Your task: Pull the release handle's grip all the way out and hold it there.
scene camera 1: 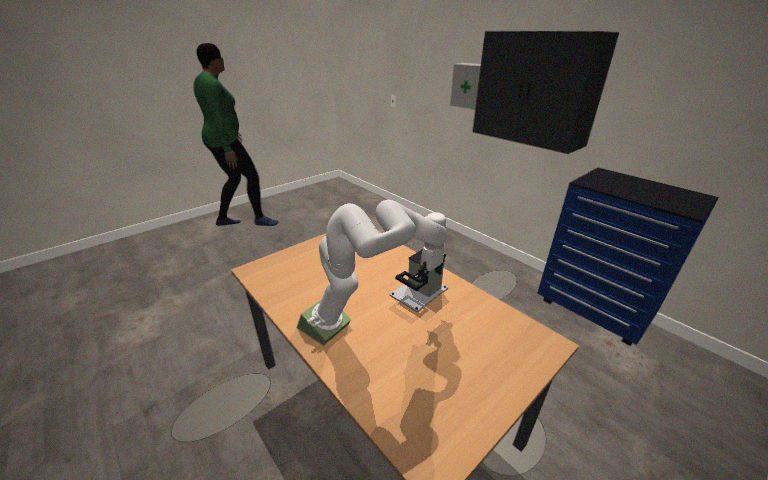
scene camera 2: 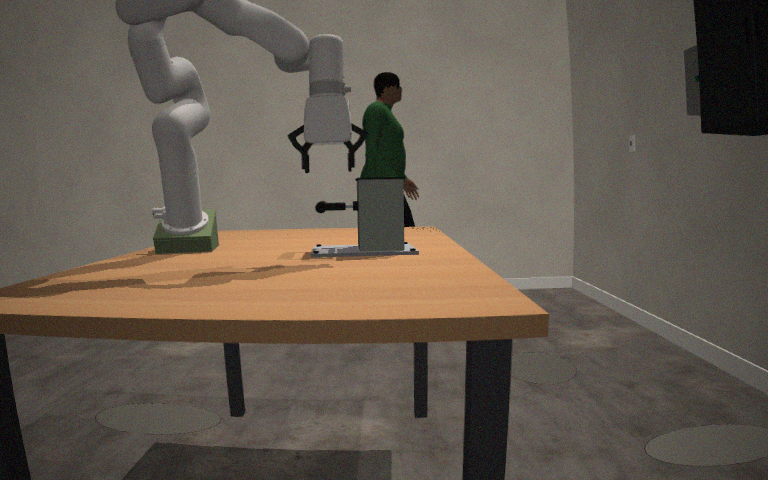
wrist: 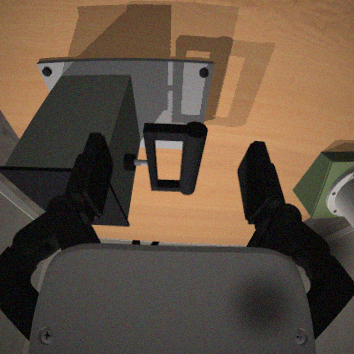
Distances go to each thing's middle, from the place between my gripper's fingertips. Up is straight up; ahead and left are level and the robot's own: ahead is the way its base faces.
My hand is 8 cm short of the metal base plate (scene camera 2: 328,250), 11 cm to the right of it and 18 cm above it.
